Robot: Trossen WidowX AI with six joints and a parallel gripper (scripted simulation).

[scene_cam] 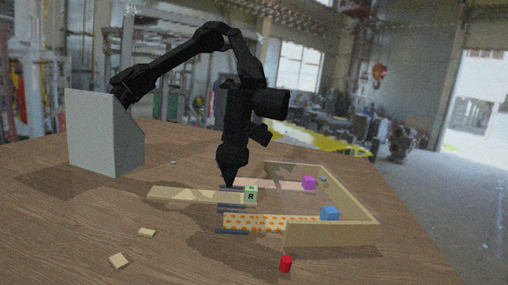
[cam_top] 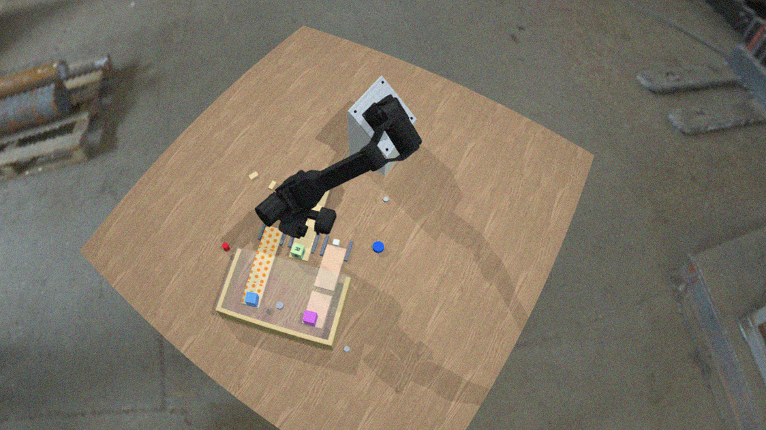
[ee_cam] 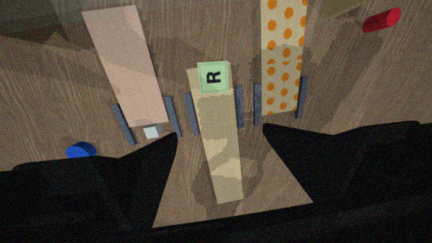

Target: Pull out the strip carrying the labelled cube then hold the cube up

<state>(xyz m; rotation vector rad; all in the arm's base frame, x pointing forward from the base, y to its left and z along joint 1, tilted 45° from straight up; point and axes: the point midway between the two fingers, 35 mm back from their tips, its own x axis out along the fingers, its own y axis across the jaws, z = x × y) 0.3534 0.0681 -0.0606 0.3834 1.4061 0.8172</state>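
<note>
The cube marked r is 5 cm ahead of my gripper tip, 2 cm to the left of it and 3 cm below it. From my gripper tip the other things lie so: red cylinder: 16 cm ahead, 17 cm to the right, 4 cm below; tan strip: 6 cm behind, 2 cm to the right, 5 cm below; blue disc: 9 cm behind, 18 cm to the left, 5 cm below.
</note>
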